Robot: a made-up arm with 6 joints. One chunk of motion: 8 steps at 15 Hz.
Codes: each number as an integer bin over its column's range. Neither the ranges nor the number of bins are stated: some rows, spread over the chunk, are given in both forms.
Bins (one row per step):
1: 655 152 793 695 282 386
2: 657 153 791 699 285 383
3: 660 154 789 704 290 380
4: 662 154 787 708 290 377
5: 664 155 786 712 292 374
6: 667 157 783 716 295 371
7: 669 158 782 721 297 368
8: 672 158 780 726 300 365
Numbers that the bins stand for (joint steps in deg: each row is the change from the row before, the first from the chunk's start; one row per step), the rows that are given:
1: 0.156 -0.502 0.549 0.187 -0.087 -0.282
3: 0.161 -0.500 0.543 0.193 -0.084 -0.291
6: 0.168 -0.496 0.532 0.202 -0.082 -0.306
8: 0.173 -0.494 0.527 0.209 -0.080 -0.315
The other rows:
2: 0.158 -0.501 0.546 0.190 -0.086 -0.287
4: 0.163 -0.500 0.539 0.196 -0.084 -0.296
5: 0.165 -0.498 0.538 0.199 -0.083 -0.301
7: 0.170 -0.494 0.531 0.205 -0.081 -0.311

